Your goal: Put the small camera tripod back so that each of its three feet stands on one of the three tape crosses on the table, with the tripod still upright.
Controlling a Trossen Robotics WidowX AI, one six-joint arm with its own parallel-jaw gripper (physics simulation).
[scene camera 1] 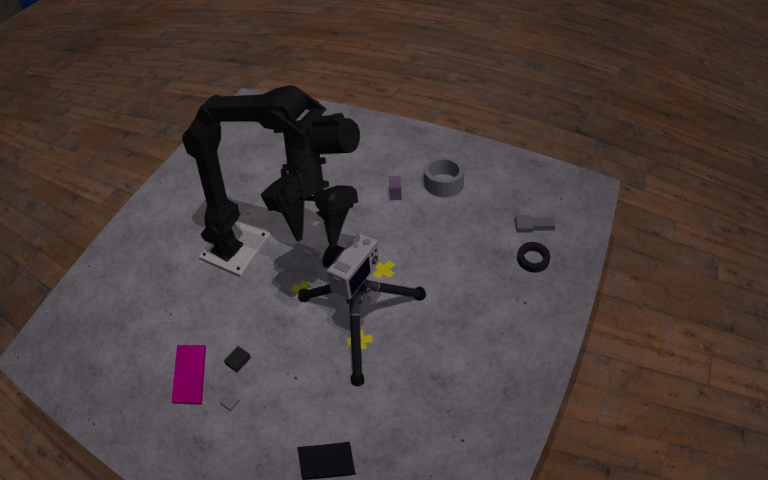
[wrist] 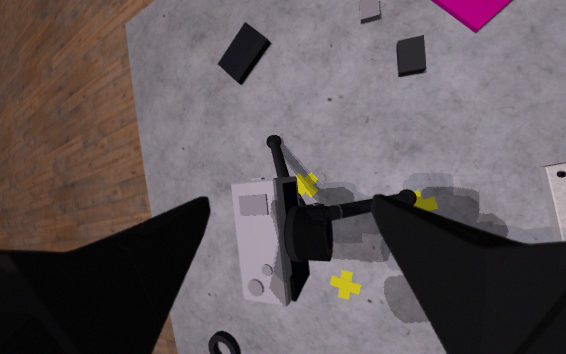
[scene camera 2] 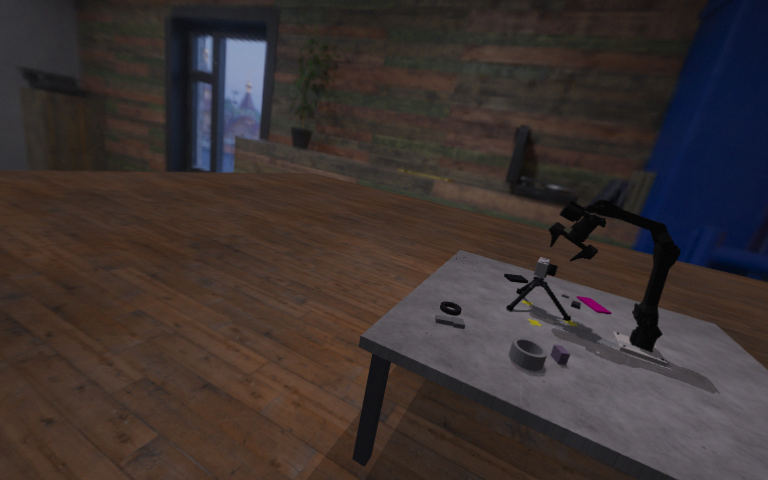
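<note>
The black tripod stands upright, bearing a silver-and-black camera. Its left foot is at the edge of the left yellow cross. The near foot is beyond the near cross. The right foot is apart from the far cross; the camera hides it in the wrist view. My gripper is open and empty, higher than the camera and towards the arm's base.
A grey hollow cylinder and purple block stand behind. A black ring and grey piece lie right. A magenta slab, dark block, small grey block and black slab lie in front.
</note>
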